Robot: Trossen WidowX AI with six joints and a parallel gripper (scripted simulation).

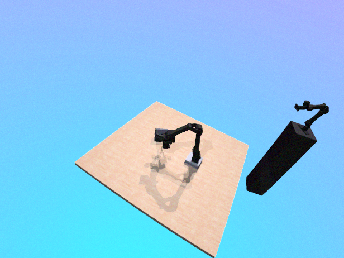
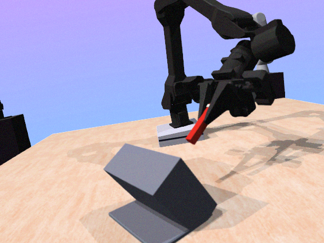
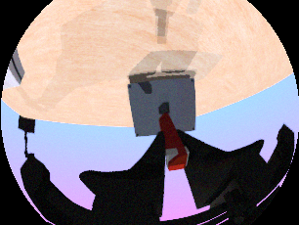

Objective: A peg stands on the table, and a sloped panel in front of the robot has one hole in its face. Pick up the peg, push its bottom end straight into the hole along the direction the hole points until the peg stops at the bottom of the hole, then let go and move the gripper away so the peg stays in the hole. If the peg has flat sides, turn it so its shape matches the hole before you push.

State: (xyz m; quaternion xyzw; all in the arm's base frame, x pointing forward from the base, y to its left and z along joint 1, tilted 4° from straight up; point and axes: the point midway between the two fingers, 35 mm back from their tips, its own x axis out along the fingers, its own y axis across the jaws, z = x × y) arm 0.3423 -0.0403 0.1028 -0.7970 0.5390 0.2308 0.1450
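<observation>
Now: the grey sloped panel 50 mm ahead of my gripper tip, 100 mm to the right of it and 70 mm below it. From my gripper tip the other things lie so: red peg: 10 mm to the left, 10 mm above.
</observation>
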